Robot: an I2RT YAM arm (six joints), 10 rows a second.
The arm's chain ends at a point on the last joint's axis. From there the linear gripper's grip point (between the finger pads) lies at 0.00 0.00 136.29 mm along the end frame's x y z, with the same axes.
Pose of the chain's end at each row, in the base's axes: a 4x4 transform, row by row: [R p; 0 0 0 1], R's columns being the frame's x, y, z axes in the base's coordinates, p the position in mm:
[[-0.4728 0.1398 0.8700 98.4], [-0.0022 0.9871 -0.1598 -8.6], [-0.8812 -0.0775 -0.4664 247.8], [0 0 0 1]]
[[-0.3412 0.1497 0.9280 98.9], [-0.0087 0.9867 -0.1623 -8.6], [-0.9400 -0.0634 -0.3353 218.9], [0 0 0 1]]
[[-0.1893 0.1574 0.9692 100.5], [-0.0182 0.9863 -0.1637 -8.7], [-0.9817 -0.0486 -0.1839 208.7], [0 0 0 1]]
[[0.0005 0.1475 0.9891 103.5], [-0.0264 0.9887 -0.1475 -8.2], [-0.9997 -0.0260 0.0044 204.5], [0 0 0 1]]
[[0.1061 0.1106 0.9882 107.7], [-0.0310 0.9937 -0.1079 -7.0], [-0.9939 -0.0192 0.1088 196.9], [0 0 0 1]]
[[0.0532 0.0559 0.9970 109.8], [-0.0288 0.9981 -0.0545 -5.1], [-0.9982 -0.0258 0.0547 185.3], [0 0 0 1]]
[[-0.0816 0.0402 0.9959 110.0], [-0.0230 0.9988 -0.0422 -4.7], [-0.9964 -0.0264 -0.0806 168.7], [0 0 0 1]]
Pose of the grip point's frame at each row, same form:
[[-0.4728 0.1398 0.8700 217.0], [-0.0022 0.9871 -0.1598 -30.4], [-0.8812 -0.0775 -0.4664 184.2], [0 0 0 1]]
[[-0.3412 0.1497 0.9280 225.4], [-0.0087 0.9867 -0.1623 -30.7], [-0.9400 -0.0634 -0.3353 173.2], [0 0 0 1]]
[[-0.1893 0.1574 0.9692 232.6], [-0.0182 0.9863 -0.1637 -31.0], [-0.9817 -0.0486 -0.1839 183.6], [0 0 0 1]]
[[0.0005 0.1475 0.9891 238.3], [-0.0264 0.9887 -0.1475 -28.3], [-0.9997 -0.0260 0.0044 205.1], [0 0 0 1]]
[[0.1061 0.1106 0.9882 242.4], [-0.0310 0.9937 -0.1079 -21.7], [-0.9939 -0.0192 0.1088 211.7], [0 0 0 1]]
[[0.0532 0.0559 0.9970 245.7], [-0.0288 0.9981 -0.0545 -12.5], [-0.9982 -0.0258 0.0547 192.8], [0 0 0 1]]
[[-0.0816 0.0402 0.9959 245.7], [-0.0230 0.9988 -0.0422 -10.5], [-0.9964 -0.0264 -0.0806 157.7], [0 0 0 1]]

